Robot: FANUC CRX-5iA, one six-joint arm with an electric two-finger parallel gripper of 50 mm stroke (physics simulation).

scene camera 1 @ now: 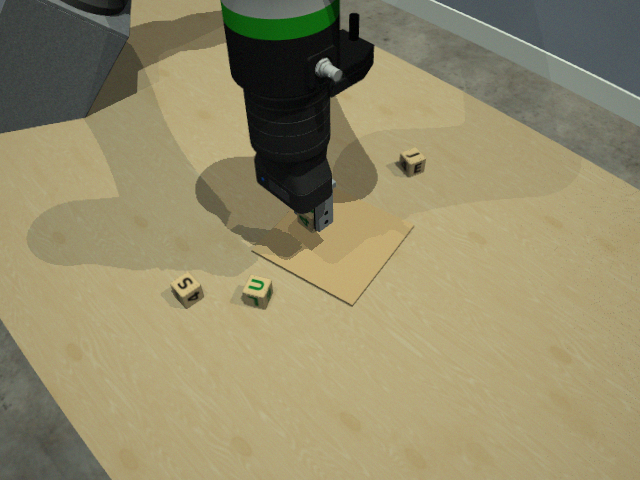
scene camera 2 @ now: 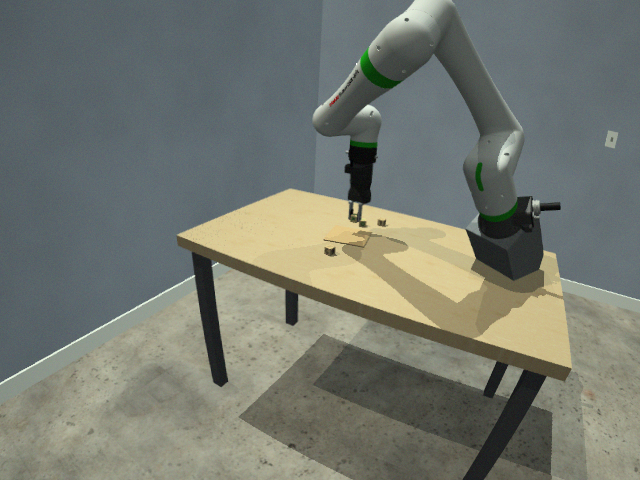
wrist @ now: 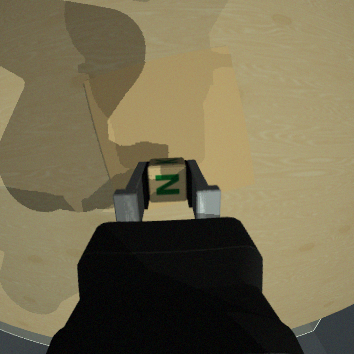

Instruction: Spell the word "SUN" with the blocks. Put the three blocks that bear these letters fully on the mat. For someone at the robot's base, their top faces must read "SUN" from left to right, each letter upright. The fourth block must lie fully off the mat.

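My gripper (scene camera 1: 312, 222) (scene camera 2: 355, 214) (wrist: 166, 174) is shut on the N block (scene camera 1: 305, 221) (scene camera 2: 353, 218) (wrist: 168, 184) and holds it raised over the area of the mat (scene camera 1: 351, 289) (scene camera 2: 338, 237) (wrist: 230, 125), near one mat edge in the wrist view. Its top face shows a green letter that looks like an N turned sideways in that view. The S block (scene camera 1: 187, 289) (scene camera 2: 381, 222), black S on top, stands off the mat. The U block (scene camera 1: 257, 291) (scene camera 2: 362, 223), green U on top, stands off the mat between the S block and the mat.
The fourth block (scene camera 1: 412, 162) (scene camera 2: 329, 250), with a black E on one side, stands on the table (scene camera 1: 439, 361) (scene camera 2: 248, 248) off the mat, on the opposite side from the S and U blocks. The robot's base (scene camera 1: 56, 67) (scene camera 2: 506, 253) stands at one table end.
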